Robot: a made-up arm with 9 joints.
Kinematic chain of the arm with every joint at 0, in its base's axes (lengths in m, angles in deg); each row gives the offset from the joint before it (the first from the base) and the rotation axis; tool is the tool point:
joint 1: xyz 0 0 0.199 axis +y
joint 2: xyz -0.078 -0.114 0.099 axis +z
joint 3: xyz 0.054 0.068 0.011 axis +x
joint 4: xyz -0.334 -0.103 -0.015 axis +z
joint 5: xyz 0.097 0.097 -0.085 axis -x
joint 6: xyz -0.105 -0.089 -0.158 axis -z
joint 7: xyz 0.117 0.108 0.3 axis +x
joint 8: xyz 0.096 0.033 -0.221 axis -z
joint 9: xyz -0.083 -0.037 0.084 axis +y
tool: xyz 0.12 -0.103 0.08
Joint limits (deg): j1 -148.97..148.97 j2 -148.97..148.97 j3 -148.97..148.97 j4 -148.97..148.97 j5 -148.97..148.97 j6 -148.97..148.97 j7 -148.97..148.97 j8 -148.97..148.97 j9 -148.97..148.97
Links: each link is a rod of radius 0.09 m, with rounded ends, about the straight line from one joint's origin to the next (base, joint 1, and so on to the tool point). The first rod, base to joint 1, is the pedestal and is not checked.
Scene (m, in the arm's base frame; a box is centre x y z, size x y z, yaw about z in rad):
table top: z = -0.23
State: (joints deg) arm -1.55 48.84 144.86 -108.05 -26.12 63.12 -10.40 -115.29 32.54
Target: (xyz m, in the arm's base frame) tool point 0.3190 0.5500 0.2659
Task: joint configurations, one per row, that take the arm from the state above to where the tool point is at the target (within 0.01 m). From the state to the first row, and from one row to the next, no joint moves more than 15 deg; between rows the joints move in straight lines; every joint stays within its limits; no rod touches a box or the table.
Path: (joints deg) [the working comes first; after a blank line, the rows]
Joints at the target: 39.51 -51.99 148.97 -96.22 -61.91 74.07 -0.38 -107.96 47.44
Straight joint move there: clear.

1: 4.32 34.44 145.45 -106.36 -31.23 64.68 -8.97 -114.24 34.67
2: 10.18 20.03 146.03 -104.67 -36.35 66.25 -7.54 -113.20 36.80
3: 16.05 5.63 146.62 -102.98 -41.46 67.81 -6.10 -112.15 38.92
4: 21.91 -8.78 147.21 -101.29 -46.57 69.37 -4.67 -111.10 41.05
5: 27.78 -23.18 147.80 -99.60 -51.68 70.94 -3.24 -110.06 43.18
6: 33.64 -37.59 148.38 -97.91 -56.80 72.50 -1.81 -109.01 45.31
7: 39.51 -51.99 148.97 -96.22 -61.91 74.07 -0.38 -107.96 47.44

